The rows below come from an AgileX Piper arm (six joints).
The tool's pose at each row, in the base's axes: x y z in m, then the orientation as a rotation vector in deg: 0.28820 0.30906 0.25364 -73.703 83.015 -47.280; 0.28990 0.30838 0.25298 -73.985 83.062 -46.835; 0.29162 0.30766 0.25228 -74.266 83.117 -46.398; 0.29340 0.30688 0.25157 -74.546 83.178 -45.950; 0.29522 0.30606 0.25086 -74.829 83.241 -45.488; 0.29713 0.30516 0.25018 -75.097 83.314 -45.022; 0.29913 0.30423 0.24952 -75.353 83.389 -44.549; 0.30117 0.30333 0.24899 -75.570 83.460 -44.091; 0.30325 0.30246 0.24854 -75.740 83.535 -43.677; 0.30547 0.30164 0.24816 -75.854 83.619 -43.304; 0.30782 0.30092 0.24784 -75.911 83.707 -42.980; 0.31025 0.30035 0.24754 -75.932 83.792 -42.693; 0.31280 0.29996 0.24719 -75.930 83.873 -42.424; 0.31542 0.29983 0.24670 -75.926 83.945 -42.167
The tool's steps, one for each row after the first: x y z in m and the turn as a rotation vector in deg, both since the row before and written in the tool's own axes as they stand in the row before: 0.00090 -0.00003 0.00172 -0.359 -0.242 0.056; 0.00096 -0.00002 0.00174 -0.361 -0.231 0.054; 0.00103 -0.00005 0.00179 -0.368 -0.232 0.062; 0.00108 -0.00009 0.00182 -0.377 -0.238 0.067; 0.00116 -0.00017 0.00188 -0.375 -0.232 0.080; 0.00120 -0.00024 0.00195 -0.371 -0.234 0.091; 0.00115 -0.00038 0.00194 -0.340 -0.226 0.107; 0.00111 -0.00048 0.00195 -0.297 -0.196 0.116; 0.00106 -0.00059 0.00207 -0.251 -0.165 0.134; 0.00097 -0.00068 0.00218 -0.199 -0.132 0.147; 0.00083 -0.00071 0.00227 -0.162 -0.112 0.151; 0.00068 -0.00067 0.00242 -0.139 -0.104 0.155; 0.00048 -0.00052 0.00257 -0.129 -0.103 0.148
